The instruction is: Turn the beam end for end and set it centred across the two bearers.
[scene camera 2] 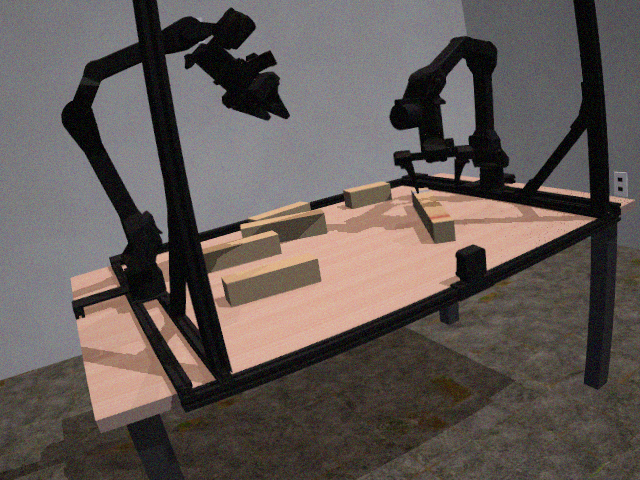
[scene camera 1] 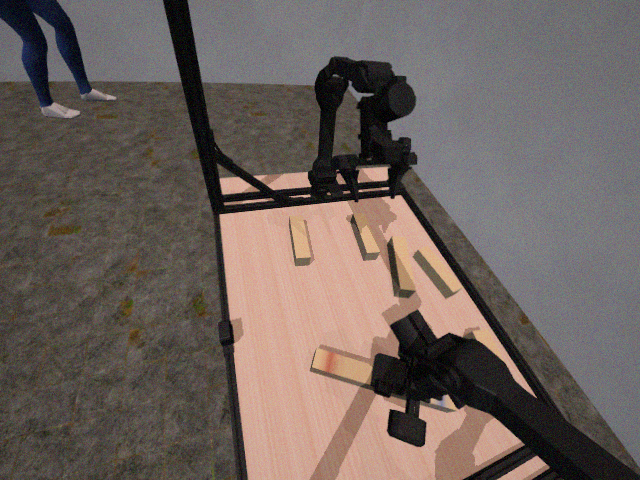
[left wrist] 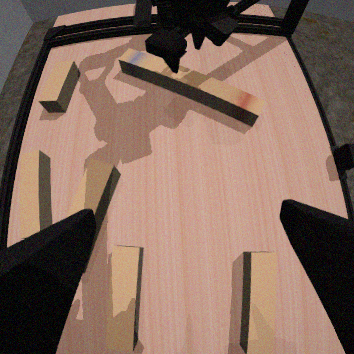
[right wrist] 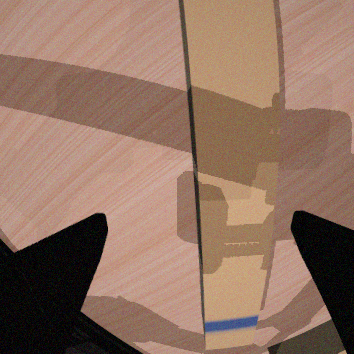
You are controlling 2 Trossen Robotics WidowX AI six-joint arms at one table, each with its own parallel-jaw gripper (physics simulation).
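Pixels of known places: left gripper, fingertip midpoint: [scene camera 2: 278, 118] [scene camera 1: 374, 200] [left wrist: 188, 214]; right gripper, fingertip midpoint: [scene camera 2: 437, 191] [left wrist: 186, 59] [right wrist: 201, 222]; left arm's base, link origin: [scene camera 2: 148, 295] [scene camera 1: 317, 193]; right arm's base, link origin: [scene camera 2: 493, 188].
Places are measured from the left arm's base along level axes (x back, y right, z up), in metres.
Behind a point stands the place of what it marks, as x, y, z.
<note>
The beam [scene camera 1: 348, 365] @[-0.604, 0.111, 0.025] [scene camera 2: 433, 210] @[-0.613, 0.098, 0.025] [left wrist: 215, 90] @[-0.611, 0.092, 0.025] [right wrist: 232, 65] @[-0.628, 0.083, 0.025] lies flat on the table, its red band toward the left and blue band toward the lower right in scene camera 1. Two roughly parallel blocks, the likely bearers, are one block [scene camera 1: 298, 237] @[-0.216, 0.132, 0.025] [scene camera 2: 271, 281] @[-0.200, 0.148, 0.007] [left wrist: 262, 290] @[-0.230, 0.128, 0.025] and another block [scene camera 1: 365, 235] @[-0.247, -0.088, 0.025] [scene camera 2: 245, 251] @[-0.236, -0.073, 0.006] [left wrist: 125, 275] @[-0.270, -0.087, 0.025], apart and bare. My right gripper [scene camera 1: 398, 401] @[-0.682, 0.036, 0.045] [scene camera 2: 437, 184] @[-0.682, 0.036, 0.045] [right wrist: 201, 222] @[-0.682, 0.036, 0.045] is open over the beam's blue half, which shows between its fingers; it hides part of the beam in scene camera 1. My left gripper [scene camera 1: 374, 198] @[-0.330, 0.003, 0.272] [scene camera 2: 278, 116] @[-0.330, 0.003, 0.272] [left wrist: 188, 214] @[-0.330, 0.003, 0.272] is open, high above the table.
More wooden blocks lie near the table's right edge in scene camera 1: one block [scene camera 1: 403, 268] @[-0.394, -0.151, 0.031] [scene camera 2: 284, 227] @[-0.363, -0.140, 0.015] beside a slanted block [scene camera 1: 436, 271] @[-0.424, -0.260, 0.024], and a short-looking block [scene camera 1: 483, 336] @[-0.638, -0.274, 0.028] [scene camera 2: 367, 195] @[-0.666, -0.244, 0.009] [left wrist: 59, 85] @[-0.659, -0.253, 0.028] partly behind the right arm. A black post [scene camera 1: 188, 93] @[-0.032, 0.372, 0.371] [scene camera 2: 170, 155] @[-0.024, 0.380, 0.273] rises at the frame.
</note>
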